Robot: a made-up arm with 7 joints. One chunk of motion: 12 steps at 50 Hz.
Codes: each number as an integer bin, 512 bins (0 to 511) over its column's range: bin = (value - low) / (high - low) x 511, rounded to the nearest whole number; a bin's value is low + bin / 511 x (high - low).
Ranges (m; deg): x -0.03..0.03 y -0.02..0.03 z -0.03..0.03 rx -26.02..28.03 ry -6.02..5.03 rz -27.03..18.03
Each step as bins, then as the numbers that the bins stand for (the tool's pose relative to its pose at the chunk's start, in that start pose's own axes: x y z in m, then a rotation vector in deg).
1 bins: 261 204 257 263 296 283
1 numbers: 0.0006 0.0000 0.0002 1.80 0.38 -2.08
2 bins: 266 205 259 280 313 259
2 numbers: 0.0012 0.0001 0.0004 3.60 0.75 -4.19
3 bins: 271 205 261 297 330 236
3 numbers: 0.0018 0.0001 0.0006 5.39 1.12 -6.22
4 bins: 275 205 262 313 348 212
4 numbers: 0.0023 0.0001 0.0008 7.09 1.51 -8.34
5 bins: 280 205 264 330 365 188
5 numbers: 0.0029 0.0001 0.0010 8.89 1.87 -10.45
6 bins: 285 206 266 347 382 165
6 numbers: 0.0035 0.0002 0.0012 10.68 2.24 -12.48
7 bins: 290 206 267 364 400 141
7 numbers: 0.0041 0.0002 0.0014 12.48 2.63 -14.60
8 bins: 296 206 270 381 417 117
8 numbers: 0.0048 0.0002 0.0017 14.28 3.00 -16.71
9 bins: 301 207 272 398 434 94
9 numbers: 0.0053 0.0003 0.0019 16.08 3.36 -18.74
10 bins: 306 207 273 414 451 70
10 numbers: 0.0059 0.0003 0.0021 17.77 3.73 -20.86
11 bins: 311 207 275 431 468 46
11 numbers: 0.0065 0.0003 0.0023 19.57 4.10 -22.97
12 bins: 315 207 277 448 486 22
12 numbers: 0.0070 0.0003 0.0025 21.37 4.49 -25.09
